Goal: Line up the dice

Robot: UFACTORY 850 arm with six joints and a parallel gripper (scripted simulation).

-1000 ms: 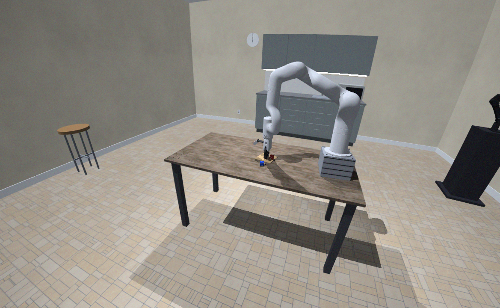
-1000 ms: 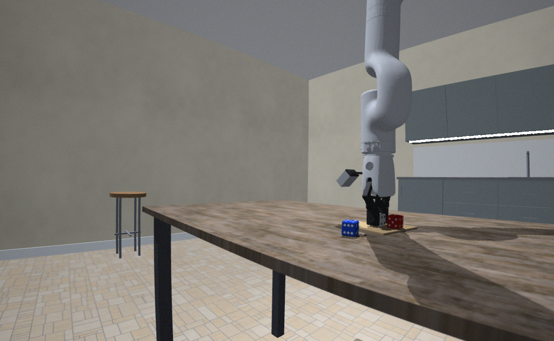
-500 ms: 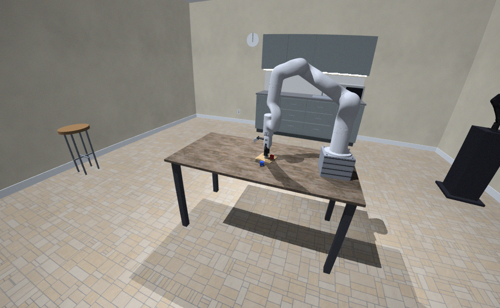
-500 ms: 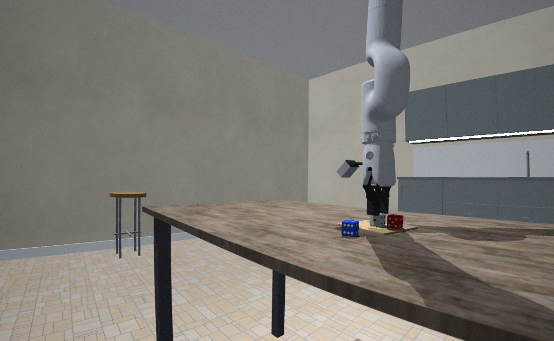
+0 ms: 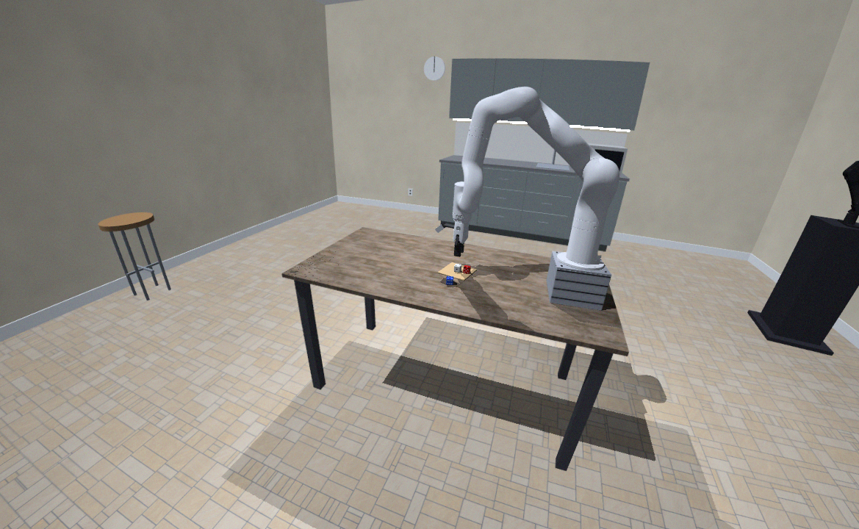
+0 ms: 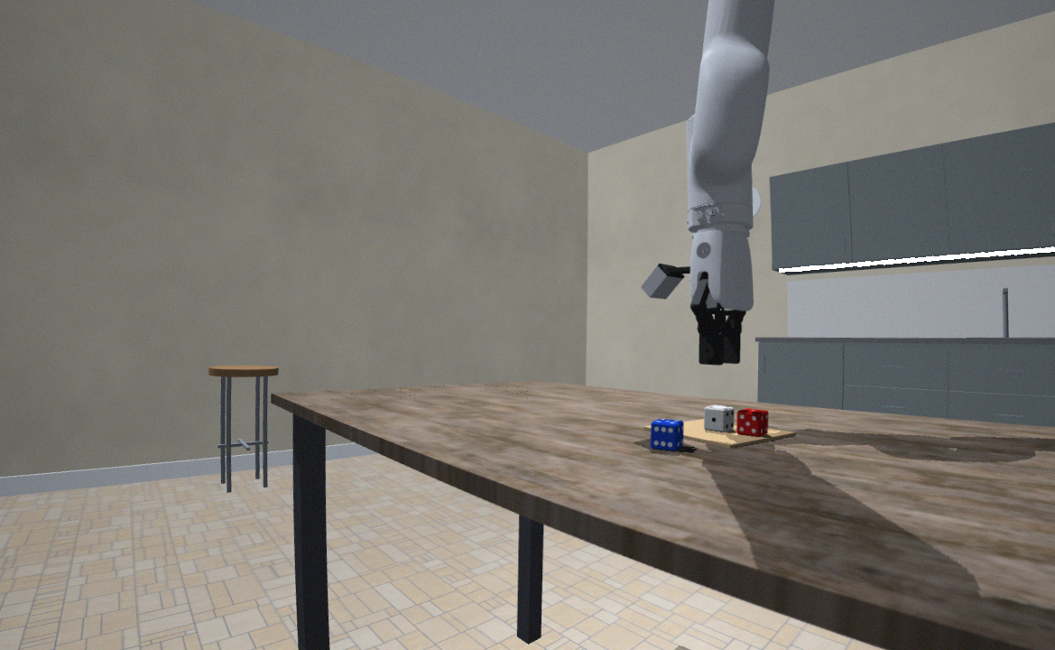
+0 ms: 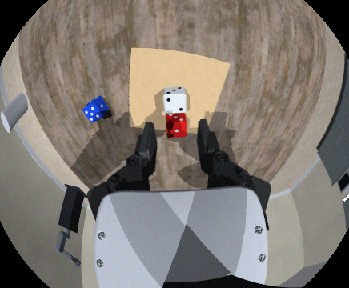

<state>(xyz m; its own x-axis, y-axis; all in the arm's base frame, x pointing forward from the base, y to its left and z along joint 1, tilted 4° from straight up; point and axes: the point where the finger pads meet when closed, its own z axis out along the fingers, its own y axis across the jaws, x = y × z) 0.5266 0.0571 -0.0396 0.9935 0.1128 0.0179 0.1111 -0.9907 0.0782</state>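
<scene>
Now: hand 2 cm past the blue die, 13 cm to the right of it and 10 cm above it. Round my hand: red die 5 cm behind, 1 cm to the right, 9 cm below; then tan mat 11 cm below; then white die 9 cm below.
</scene>
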